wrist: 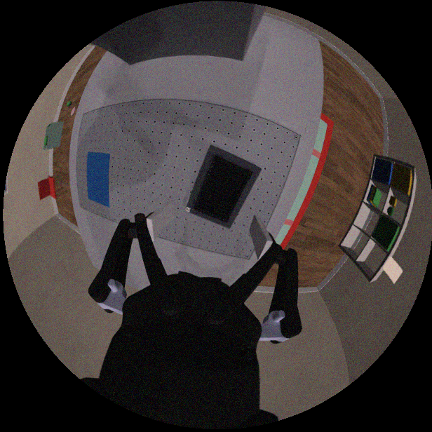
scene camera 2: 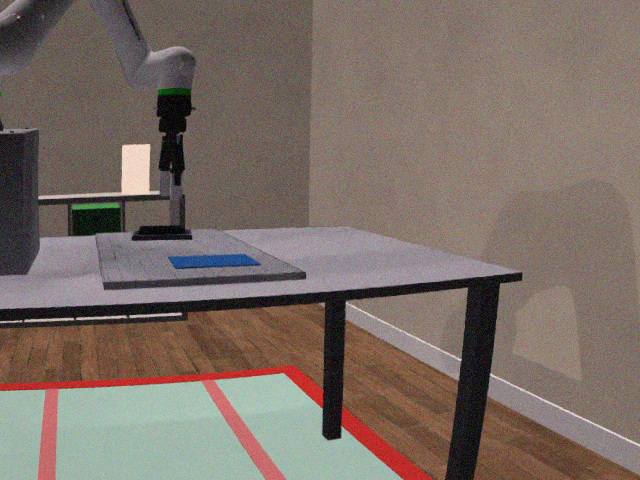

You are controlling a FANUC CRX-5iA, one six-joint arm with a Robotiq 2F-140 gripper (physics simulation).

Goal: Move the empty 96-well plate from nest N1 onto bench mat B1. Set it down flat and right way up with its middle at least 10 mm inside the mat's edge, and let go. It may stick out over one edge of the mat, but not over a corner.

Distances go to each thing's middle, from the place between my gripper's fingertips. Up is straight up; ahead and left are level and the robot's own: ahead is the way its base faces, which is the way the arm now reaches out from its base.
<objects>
I see the black 96-well plate [wrist: 224,182] 80 mm below my hand, 20 mm behind it and 10 mm to the left of it. Round my hand: dark nest N1 [wrist: 239,161] (100 mm below, 20 mm behind, 10 mm to the left); blue bench mat B1 [scene camera 2: 206,261] (390 mm to the right, 100 mm below, 50 mm behind).
</objects>
